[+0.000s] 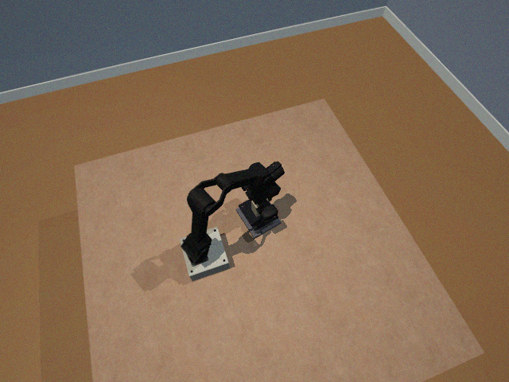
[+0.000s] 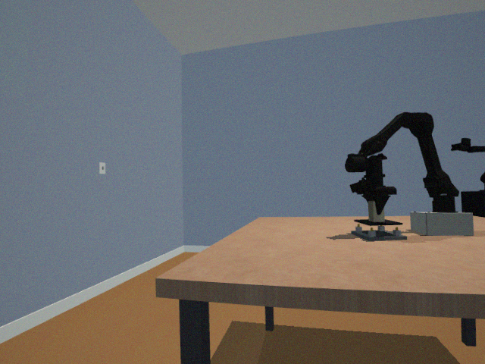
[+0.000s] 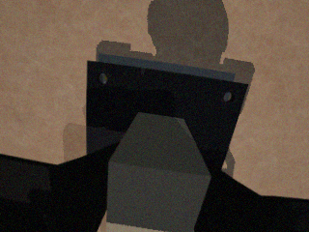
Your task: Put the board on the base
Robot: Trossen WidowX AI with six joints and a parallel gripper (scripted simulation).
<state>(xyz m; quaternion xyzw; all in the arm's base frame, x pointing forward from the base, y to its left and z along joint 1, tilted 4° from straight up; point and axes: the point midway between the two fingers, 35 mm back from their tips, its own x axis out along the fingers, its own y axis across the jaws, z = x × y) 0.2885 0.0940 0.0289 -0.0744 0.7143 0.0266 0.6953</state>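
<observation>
Now: gripper tip 1 cm above the flat black board. Round my gripper tip: grey base 8 cm below.
</observation>
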